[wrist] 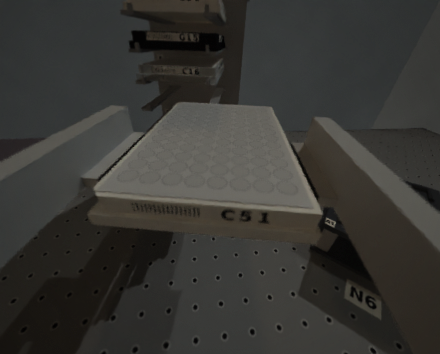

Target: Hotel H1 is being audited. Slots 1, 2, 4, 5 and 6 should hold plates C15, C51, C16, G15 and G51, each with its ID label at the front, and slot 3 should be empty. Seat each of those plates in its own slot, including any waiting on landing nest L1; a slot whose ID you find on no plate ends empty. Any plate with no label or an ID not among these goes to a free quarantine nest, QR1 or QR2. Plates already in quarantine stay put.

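Frame: origin at the arm's base, x back, y right, z up, level; centimetres.
Seen in the pictures: gripper, fingertip midpoint: (217, 129).
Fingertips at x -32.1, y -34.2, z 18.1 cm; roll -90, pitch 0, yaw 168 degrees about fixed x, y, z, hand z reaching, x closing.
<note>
A point is followed by its place in that frame.
My gripper (217, 129) {x -32.1, y -34.2, z 18.1 cm} is shut on a pale plate (215, 150) {x -31.9, y -32.5, z 17.7 cm}, one finger along each long side. The plate is level, with a barcode and the label C51 on its front edge, and it is held above the perforated deck. Behind it at the upper left stands the hotel, with its upright (237, 60) {x -38.0, y -57.6, z 19.7 cm}. In it a black plate labelled G15 (175, 40) {x -29.5, y -46.5, z 22.0 cm} sits above a clear plate labelled C16 (177, 71) {x -29.4, y -46.5, z 19.4 cm}. Below C16 the ledges of a slot (156, 100) {x -26.1, y -50.2, z 15.7 cm} show with no plate visible; the held plate partly hides what is lower. Another plate (172, 9) {x -29.5, y -46.3, z 24.2 cm} is cut off at the top, its label unreadable.
The perforated deck (205, 280) {x -31.1, y -33.7, z 1.3 cm} lies below. At the lower right a label N6 (363, 299) {x -47.1, y -29.9, z 1.3 cm} sits beside a dark nest, partly hidden by the right finger. A small white tag (330, 222) {x -45.2, y -36.0, z 6.3 cm} shows just right of the held plate. Grey walls (310, 60) stand behind.
</note>
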